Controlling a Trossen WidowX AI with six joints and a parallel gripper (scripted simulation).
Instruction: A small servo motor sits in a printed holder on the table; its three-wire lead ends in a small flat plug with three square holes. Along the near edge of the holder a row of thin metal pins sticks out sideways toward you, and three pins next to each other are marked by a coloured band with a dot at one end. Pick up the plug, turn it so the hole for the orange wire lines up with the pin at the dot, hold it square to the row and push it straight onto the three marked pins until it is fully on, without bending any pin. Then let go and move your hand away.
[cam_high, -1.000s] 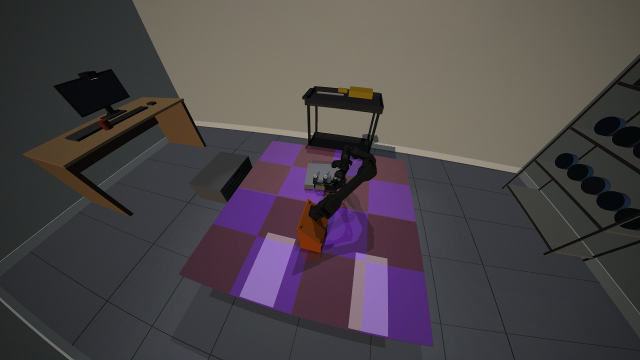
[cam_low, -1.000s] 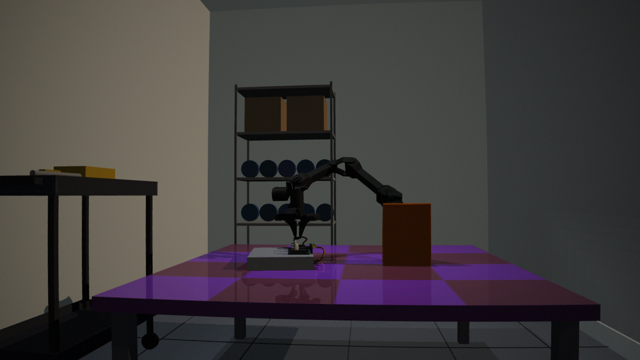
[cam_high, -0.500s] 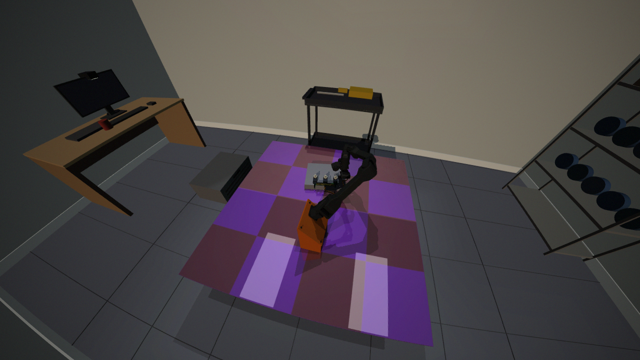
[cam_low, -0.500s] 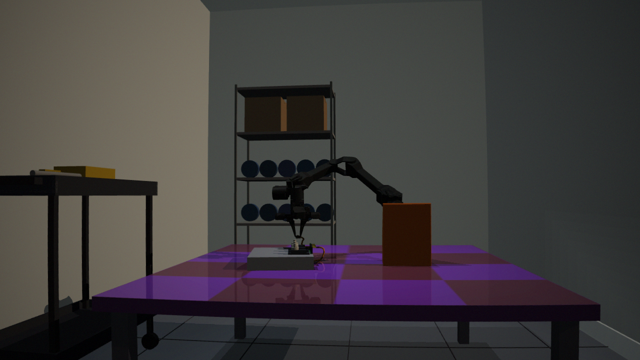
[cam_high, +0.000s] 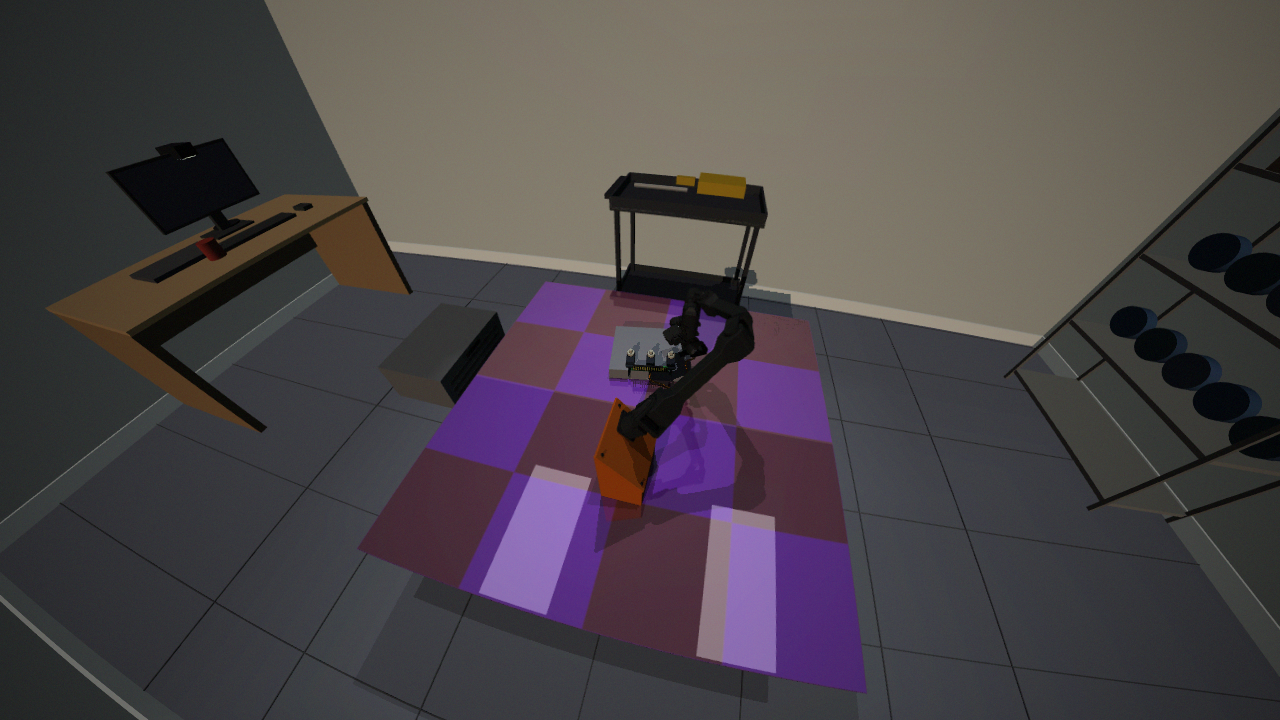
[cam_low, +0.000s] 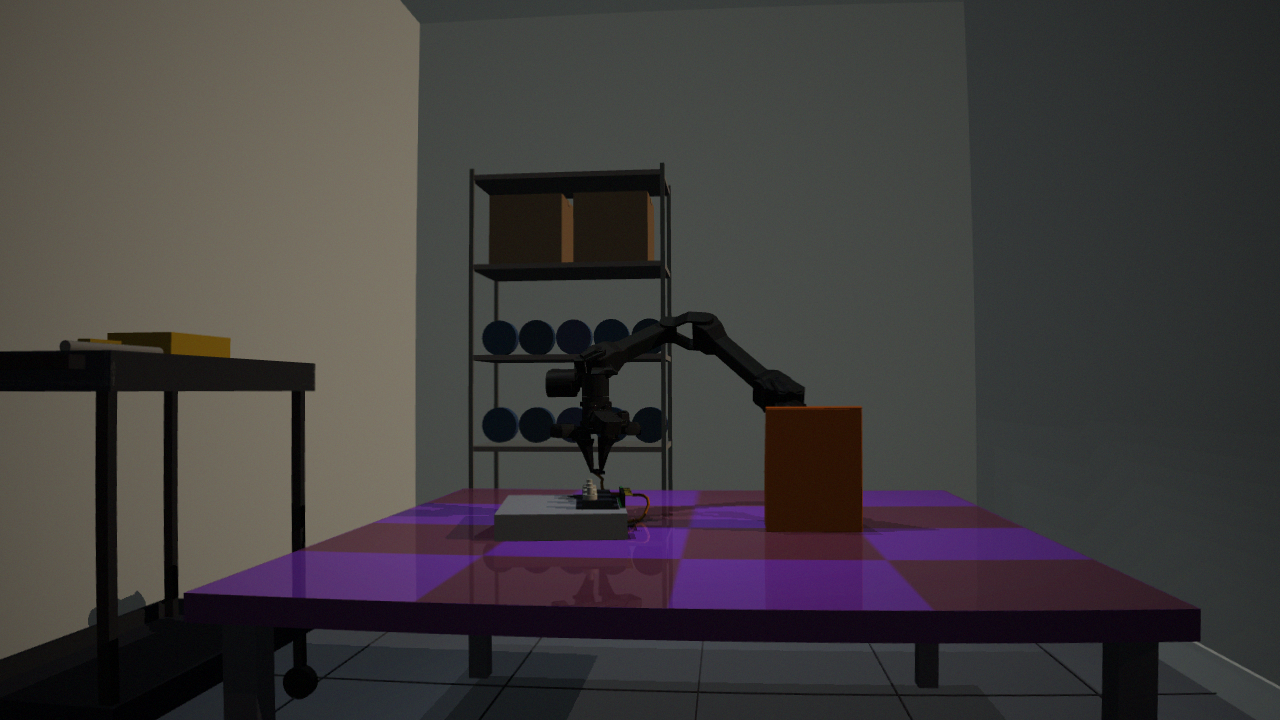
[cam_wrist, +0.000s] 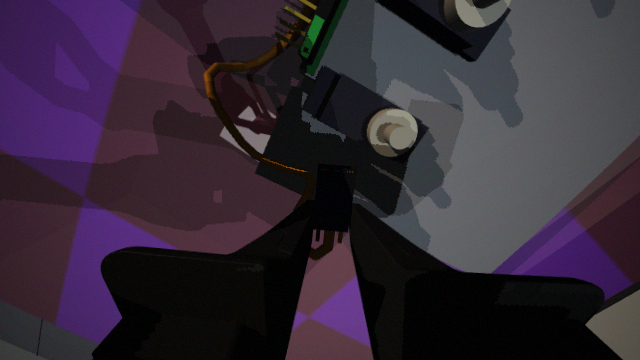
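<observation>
My gripper tip is now 6 cm past the green band, 6 cm to the right of it and 3 cm above it.
</observation>
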